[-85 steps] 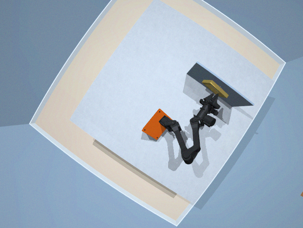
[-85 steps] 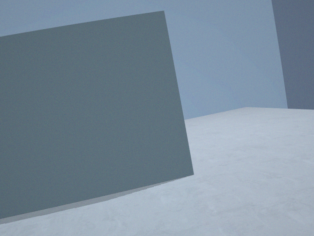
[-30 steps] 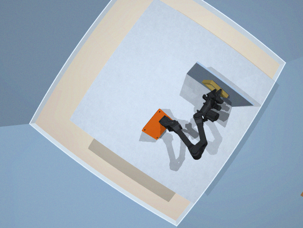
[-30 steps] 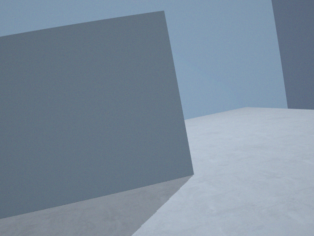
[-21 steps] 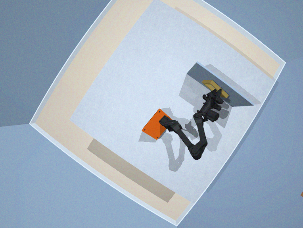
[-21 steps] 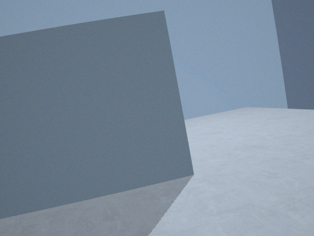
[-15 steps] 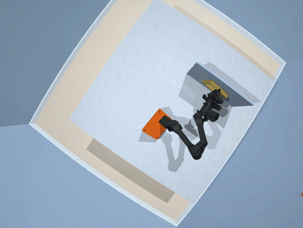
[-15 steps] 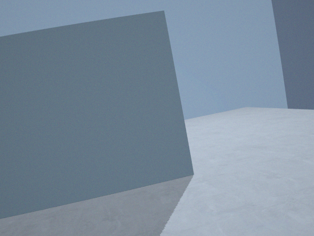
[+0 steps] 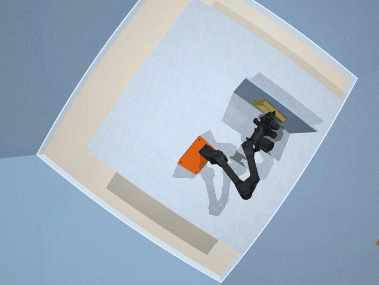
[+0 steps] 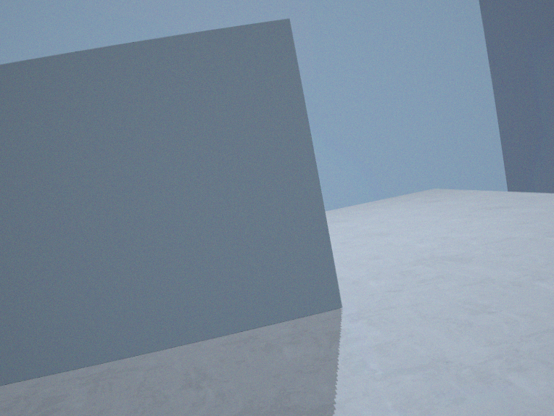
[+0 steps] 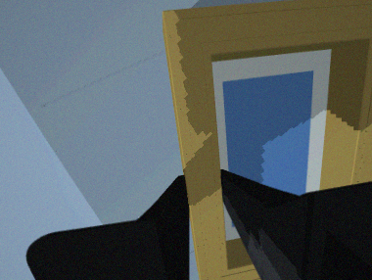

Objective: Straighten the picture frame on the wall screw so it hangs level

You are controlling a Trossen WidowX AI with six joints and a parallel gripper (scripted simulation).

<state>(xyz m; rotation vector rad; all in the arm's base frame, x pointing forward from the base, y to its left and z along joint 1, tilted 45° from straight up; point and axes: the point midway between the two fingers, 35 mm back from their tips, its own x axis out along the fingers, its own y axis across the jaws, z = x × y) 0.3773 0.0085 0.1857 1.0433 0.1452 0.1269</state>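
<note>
The picture frame is 1 cm ahead of my gripper tip, 1 cm to the left of it and 5 cm below it. Also, from my gripper tip: grey wall panel: 2 cm ahead, 7 cm below.
</note>
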